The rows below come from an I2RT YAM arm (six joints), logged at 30 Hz.
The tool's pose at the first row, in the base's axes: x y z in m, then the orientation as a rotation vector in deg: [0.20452 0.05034 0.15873 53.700 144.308 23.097]
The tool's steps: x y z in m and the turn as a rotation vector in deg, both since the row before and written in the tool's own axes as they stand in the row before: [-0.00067 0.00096 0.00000 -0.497 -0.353 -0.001]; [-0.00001 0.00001 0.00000 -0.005 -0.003 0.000]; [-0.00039 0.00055 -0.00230 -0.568 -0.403 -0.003]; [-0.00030 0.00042 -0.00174 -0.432 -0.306 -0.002]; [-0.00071 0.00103 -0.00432 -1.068 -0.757 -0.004]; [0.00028 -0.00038 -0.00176 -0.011 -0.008 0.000]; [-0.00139 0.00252 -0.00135 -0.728 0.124 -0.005]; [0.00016 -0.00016 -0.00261 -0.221 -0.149 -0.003]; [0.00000 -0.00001 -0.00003 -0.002 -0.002 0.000]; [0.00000 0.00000 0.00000 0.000 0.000 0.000]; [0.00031 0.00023 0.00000 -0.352 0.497 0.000]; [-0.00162 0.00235 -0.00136 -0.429 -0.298 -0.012]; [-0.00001 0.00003 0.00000 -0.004 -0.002 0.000]
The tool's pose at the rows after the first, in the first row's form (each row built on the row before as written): [0.20551 0.05059 0.15931 53.503 143.778 23.504]; [0.20552 0.05059 0.15932 53.501 143.773 23.508]; [0.20496 0.05045 0.16165 53.273 143.167 23.969]; [0.20452 0.05034 0.16341 53.099 142.706 24.318]; [0.20337 0.05006 0.16775 52.670 141.561 25.174]; [0.20206 0.04974 0.16897 52.666 141.549 25.183]; [0.20361 0.05045 0.17165 52.367 141.343 26.121]; [0.20204 0.05007 0.17371 52.277 141.112 26.300]; [0.20202 0.05006 0.17373 52.276 141.109 26.301]; [0.20202 0.05006 0.17373 52.276 141.109 26.301]; [0.20193 0.05044 0.17374 52.126 141.399 27.001]; [0.20351 0.05083 0.17645 51.946 140.942 27.339]; [0.20353 0.05084 0.17647 51.944 140.938 27.343]
